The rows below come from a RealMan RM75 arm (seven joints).
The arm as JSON. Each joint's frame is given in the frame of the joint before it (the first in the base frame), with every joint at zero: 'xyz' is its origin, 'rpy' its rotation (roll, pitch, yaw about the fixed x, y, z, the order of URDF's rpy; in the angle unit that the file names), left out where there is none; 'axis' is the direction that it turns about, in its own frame. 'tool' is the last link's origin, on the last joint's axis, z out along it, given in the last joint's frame.
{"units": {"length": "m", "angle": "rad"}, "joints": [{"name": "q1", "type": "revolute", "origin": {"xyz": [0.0, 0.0, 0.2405]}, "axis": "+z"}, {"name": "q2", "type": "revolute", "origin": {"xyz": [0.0, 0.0, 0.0]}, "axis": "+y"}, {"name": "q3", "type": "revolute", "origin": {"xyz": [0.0, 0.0, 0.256]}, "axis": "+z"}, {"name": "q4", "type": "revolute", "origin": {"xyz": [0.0, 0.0, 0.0]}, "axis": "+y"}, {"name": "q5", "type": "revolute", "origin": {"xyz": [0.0, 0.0, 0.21]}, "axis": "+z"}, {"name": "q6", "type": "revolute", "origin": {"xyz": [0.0, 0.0, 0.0]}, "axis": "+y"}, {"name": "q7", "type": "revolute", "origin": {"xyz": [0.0, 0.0, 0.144]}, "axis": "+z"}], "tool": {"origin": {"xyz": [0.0, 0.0, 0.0]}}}
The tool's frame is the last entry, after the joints.
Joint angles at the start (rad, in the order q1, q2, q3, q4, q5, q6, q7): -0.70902 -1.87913 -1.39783 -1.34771 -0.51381 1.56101 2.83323
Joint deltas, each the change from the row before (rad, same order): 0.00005 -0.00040 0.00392 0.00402 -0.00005 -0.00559 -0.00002; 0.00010 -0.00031 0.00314 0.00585 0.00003 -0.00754 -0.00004; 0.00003 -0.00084 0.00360 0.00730 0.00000 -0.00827 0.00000; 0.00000 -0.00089 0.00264 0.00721 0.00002 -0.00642 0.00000; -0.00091 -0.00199 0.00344 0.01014 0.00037 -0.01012 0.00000; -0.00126 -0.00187 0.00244 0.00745 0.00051 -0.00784 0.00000; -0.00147 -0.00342 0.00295 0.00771 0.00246 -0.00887 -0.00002; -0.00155 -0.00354 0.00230 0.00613 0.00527 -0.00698 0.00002; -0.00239 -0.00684 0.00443 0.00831 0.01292 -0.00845 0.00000; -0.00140 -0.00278 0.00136 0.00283 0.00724 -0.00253 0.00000; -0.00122 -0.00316 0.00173 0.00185 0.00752 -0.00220 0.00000; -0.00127 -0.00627 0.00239 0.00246 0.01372 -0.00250 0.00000; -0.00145 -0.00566 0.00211 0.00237 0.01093 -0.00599 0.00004; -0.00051 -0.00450 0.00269 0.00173 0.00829 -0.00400 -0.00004; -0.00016 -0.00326 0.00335 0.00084 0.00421 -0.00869 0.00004
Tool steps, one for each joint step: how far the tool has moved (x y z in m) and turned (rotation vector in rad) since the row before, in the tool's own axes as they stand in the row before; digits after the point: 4 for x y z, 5 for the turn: -0.0001 0.0003 0.0012 0.00033 0.00031 0.00141; 0.0001 0.0000 0.0014 0.00014 0.00098 -0.00023; 0.0000 0.0001 0.0018 -0.00002 0.00021 -0.00032; -0.0002 -0.0001 0.0017 0.00018 -0.00108 -0.00105; 0.0002 0.0004 0.0022 -0.00049 0.00023 -0.00087; 0.0003 0.0005 0.0015 -0.00064 0.00099 -0.00018; 0.0004 0.0010 0.0018 -0.00025 0.00192 0.00080; 0.0005 0.0008 0.0014 0.00221 0.00255 0.00138; 0.0005 0.0013 0.0022 0.00736 0.00347 0.00427; 0.0004 0.0004 0.0006 0.00484 0.00209 0.00213; 0.0003 0.0006 0.0006 0.00468 0.00233 0.00294; 0.0003 0.0011 0.0010 0.00797 0.00307 0.00466; 0.0008 0.0014 0.0008 0.00469 0.00604 0.00429; 0.0002 0.0012 0.0008 0.00385 0.00330 0.00389; 0.0007 0.0016 0.0007 -0.00037 0.00712 0.00402
